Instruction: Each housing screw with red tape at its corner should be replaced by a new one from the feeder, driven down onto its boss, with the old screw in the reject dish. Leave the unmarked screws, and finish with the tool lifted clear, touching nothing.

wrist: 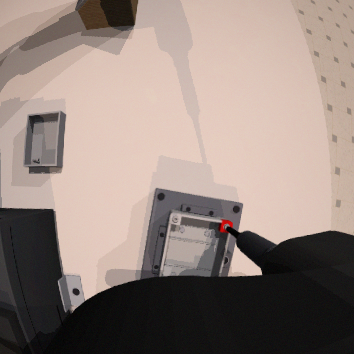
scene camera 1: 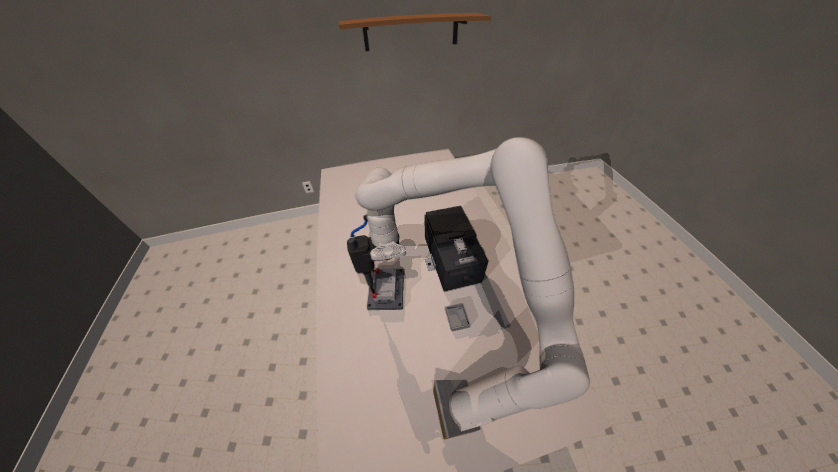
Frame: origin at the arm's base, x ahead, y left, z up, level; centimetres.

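Where they show: hand, tool point: (wrist: 227, 228) (scene camera 1: 373, 293); arm's base, link origin: (scene camera 1: 461, 409).
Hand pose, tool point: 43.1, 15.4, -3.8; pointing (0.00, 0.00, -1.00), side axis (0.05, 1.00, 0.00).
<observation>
Each offset is from my tool point to the centre of the thing, as dx, dy, dz. "spot": to the spot under its first point. Level surfaces: height alone.
The screwdriver bit tip, my gripper (scene camera 1: 373, 293) (wrist: 228, 229), is at the screw in a red-taped corner @[spot: +0.0, -0.4, -0.6] (wrist: 223, 227) of the light grey housing @[+4.1, -4.6, -2.6] (scene camera 1: 385, 286) (wrist: 168, 245); contact and whether the bit holds the screw cannot be told. The other red tape (scene camera 1: 376, 270) shows in the scene view; the tool body hides that corner in the wrist view. An unmarked screw @[-1.9, -6.4, -0.9] (wrist: 175, 219) sits in the housing's top left corner there. The reject dish @[-14.9, -26.2, -5.5] (scene camera 1: 466, 316) (wrist: 62, 142) has a small dark screw @[-11.8, -28.2, -6.0] (wrist: 36, 161) inside. The black feeder @[+10.1, -33.7, +2.0] (scene camera 1: 462, 277) (wrist: 32, 260) has a small outlet block @[spot: +10.6, -24.1, -6.0] (scene camera 1: 429, 263) (wrist: 68, 289).
The housing sits in a dark fixture plate @[+4.1, -4.6, -5.6] (scene camera 1: 385, 305) (wrist: 150, 235) with raised clamps. The feeder stands beside it, taller than the housing. The arm base plate (scene camera 1: 440, 410) is at the near end of the table @[dz -6.6] (scene camera 1: 351, 375). The tool body covers the bottom of the wrist view.
</observation>
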